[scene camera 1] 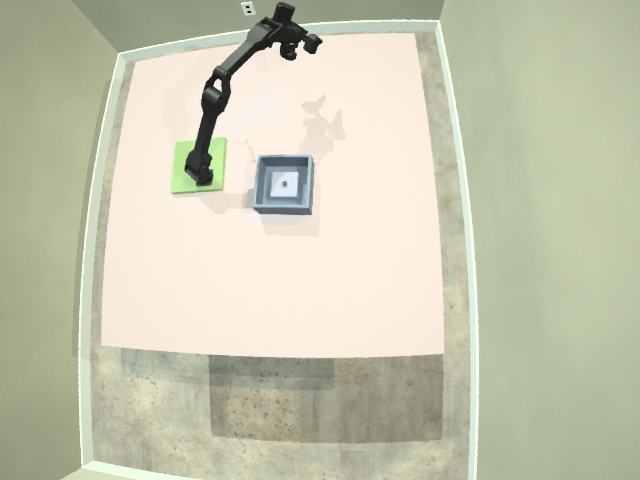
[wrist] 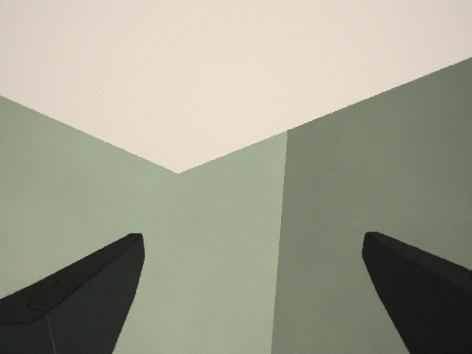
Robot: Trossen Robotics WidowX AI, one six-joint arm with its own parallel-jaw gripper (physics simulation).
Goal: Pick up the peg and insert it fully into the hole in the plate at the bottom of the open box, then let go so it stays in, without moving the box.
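Pixels of known places: gripper, fingertip midpoint: (wrist: 254, 244); arm's base at its link origin: (scene camera 1: 204, 177).
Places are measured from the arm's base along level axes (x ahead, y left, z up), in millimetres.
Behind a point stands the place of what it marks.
Observation:
The peg (scene camera 1: 247, 142) {x 166, y 125, z 24 mm} is a thin, pale yellow-green stick on the pale pink surface, up and left of the box; it is too small to tell if it lies or stands. The open blue-grey box (scene camera 1: 284, 210) {x 322, y -142, z 34 mm} is right of it. At its bottom is a white plate (scene camera 1: 277, 178) {x 291, y -25, z 34 mm} with a small dark hole near its middle, and no peg shows in the hole. My gripper (scene camera 1: 301, 50) (wrist: 254, 244) {x 423, y 475, z 179 mm} is open and empty, raised at the top of the scene view, far from the peg and box. The peg and box do not show in the wrist view.
A green square pad (scene camera 1: 181, 180) {x -99, y -7, z 0 mm} lies left of the peg, under the arm's base. The black arm (scene camera 1: 206, 126) {x 90, y 88, z 235 mm} reaches from the pad up to the top of the scene view. Walls stand around the floor, and a white socket (scene camera 1: 248, 8) is on the far wall.

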